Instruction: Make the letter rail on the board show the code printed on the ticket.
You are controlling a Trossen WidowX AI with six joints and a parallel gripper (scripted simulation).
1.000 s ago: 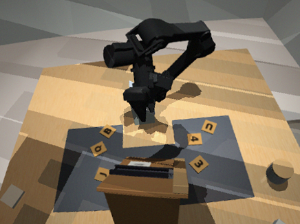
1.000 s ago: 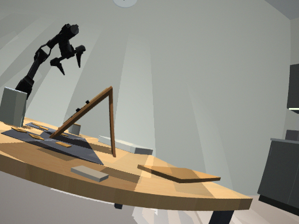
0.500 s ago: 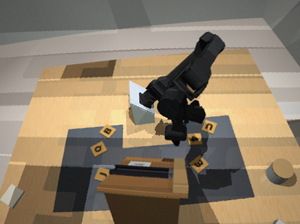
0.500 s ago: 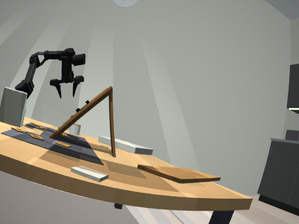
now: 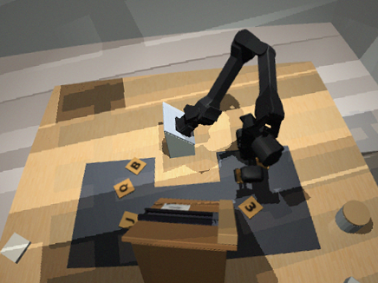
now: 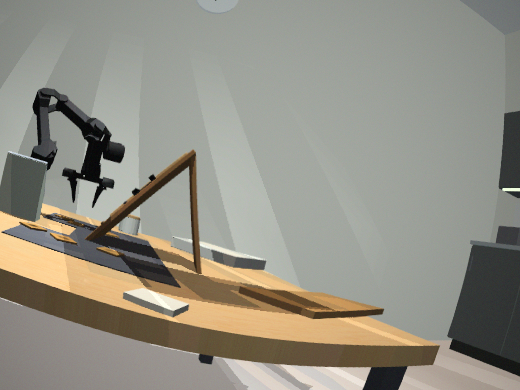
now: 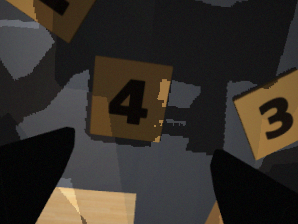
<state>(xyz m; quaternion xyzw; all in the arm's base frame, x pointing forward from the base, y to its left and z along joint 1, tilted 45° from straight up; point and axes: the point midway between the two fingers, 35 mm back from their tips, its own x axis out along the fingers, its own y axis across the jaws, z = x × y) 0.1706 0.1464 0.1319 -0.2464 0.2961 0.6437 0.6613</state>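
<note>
Right now my gripper tip is 6 cm above the tile marked 4 and 1 cm past it. From my gripper tip the other things lie so: q tile 42 cm to the right, 6 cm below, 1 cm behind; dark mat 20 cm to the right, 7 cm below, 3 cm ahead; white ticket 23 cm to the right, 12 cm ahead, 2 cm above.
</note>
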